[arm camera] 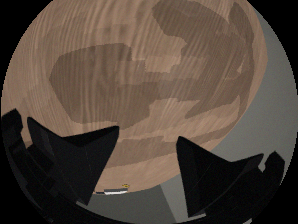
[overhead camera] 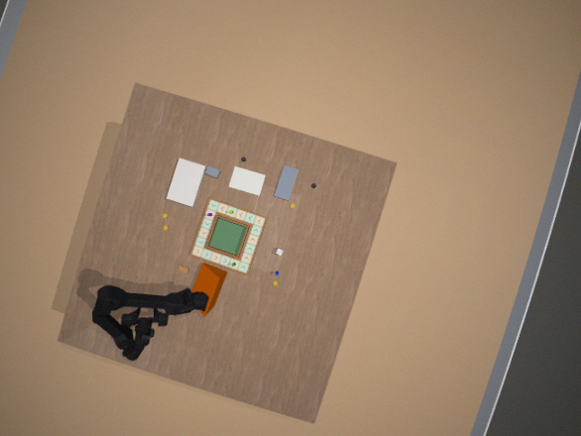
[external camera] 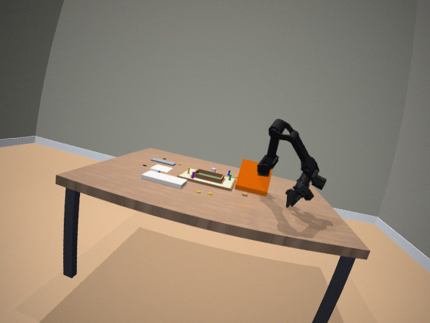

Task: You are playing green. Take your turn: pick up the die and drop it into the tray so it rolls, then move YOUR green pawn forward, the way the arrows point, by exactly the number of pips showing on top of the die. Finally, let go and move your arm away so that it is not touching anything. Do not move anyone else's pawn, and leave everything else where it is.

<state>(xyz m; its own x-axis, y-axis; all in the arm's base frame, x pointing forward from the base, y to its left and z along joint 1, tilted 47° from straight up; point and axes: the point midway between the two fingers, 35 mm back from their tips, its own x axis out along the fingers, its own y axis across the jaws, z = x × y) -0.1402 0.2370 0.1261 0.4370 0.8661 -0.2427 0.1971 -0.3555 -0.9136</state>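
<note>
The white die lies 520 mm to the right of my gripper tip and 420 mm ahead of it. From my gripper tip the other things lie so: green pawn (340 mm to the right, 310 mm ahead, 10 mm above); then green tray (420 mm ahead, 280 mm to the right, 10 mm below); then purple pawn (500 mm ahead, 170 mm to the right, 10 mm above).
</note>
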